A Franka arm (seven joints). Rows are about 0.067 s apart.
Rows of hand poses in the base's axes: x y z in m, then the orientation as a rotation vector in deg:
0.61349 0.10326 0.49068 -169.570 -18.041 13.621
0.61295 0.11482 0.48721 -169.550 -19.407 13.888
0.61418 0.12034 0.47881 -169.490 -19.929 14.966
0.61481 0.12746 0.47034 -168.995 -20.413 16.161
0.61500 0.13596 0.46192 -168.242 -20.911 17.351
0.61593 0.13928 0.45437 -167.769 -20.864 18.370
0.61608 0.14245 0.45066 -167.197 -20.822 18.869
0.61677 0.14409 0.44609 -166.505 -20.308 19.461
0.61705 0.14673 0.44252 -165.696 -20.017 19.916
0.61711 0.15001 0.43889 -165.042 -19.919 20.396
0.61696 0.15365 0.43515 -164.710 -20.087 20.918
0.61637 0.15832 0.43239 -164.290 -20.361 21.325
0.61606 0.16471 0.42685 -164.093 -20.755 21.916
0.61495 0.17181 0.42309 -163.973 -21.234 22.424
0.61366 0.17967 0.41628 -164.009 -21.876 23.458
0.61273 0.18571 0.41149 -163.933 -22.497 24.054
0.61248 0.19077 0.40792 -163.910 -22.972 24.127
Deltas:
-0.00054 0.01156 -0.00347 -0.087 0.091 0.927
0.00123 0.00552 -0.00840 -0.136 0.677 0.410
0.00063 0.00712 -0.00847 0.265 0.828 0.391
0.00019 0.00850 -0.00842 0.507 0.871 0.401
0.00093 0.00332 -0.00755 0.280 0.750 0.030
0.00015 0.00317 -0.00371 0.467 0.433 -0.004
0.00069 0.00164 -0.00457 0.583 0.554 -0.318
0.00028 0.00264 -0.00357 0.711 0.472 -0.182
0.00006 0.00328 -0.00363 0.548 0.446 -0.045
-0.00015 0.00364 -0.00374 0.218 0.390 0.150
-0.00059 0.00467 -0.00276 0.321 0.323 0.210
-0.00031 0.00639 -0.00554 0.063 0.388 0.317
-0.00111 0.00710 -0.00376 0.000 0.311 0.370
-0.00129 0.00786 -0.00681 -0.269 0.604 0.537
-0.00093 0.00604 -0.00479 -0.072 0.344 0.477
-0.00025 0.00506 -0.00357 -0.006 0.008 0.330

